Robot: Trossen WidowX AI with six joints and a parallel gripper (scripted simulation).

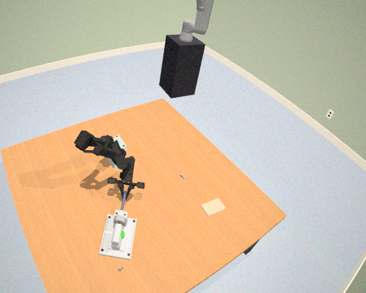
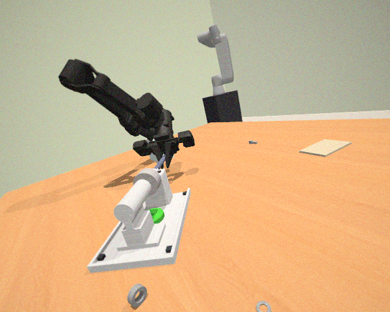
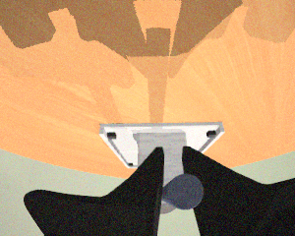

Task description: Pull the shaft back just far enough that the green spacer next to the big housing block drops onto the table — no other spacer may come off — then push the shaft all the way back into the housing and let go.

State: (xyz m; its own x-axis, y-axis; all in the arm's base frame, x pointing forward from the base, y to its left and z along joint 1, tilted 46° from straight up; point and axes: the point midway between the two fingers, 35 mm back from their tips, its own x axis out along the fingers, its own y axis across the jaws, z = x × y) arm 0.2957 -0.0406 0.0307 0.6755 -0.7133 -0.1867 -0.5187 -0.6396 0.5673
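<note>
The shaft is 5 cm ahead of my gripper tip, 3 cm to the right of it and 2 cm above it. The rest, counted from my gripper tip: grey bolt (7 cm behind, 39 cm to the left, 5 cm below); then green spacer (16 cm ahead, 9 cm to the right, 4 cm below); then flat beige tile (19 cm ahead, 44 cm to the left, 5 cm below).
</note>
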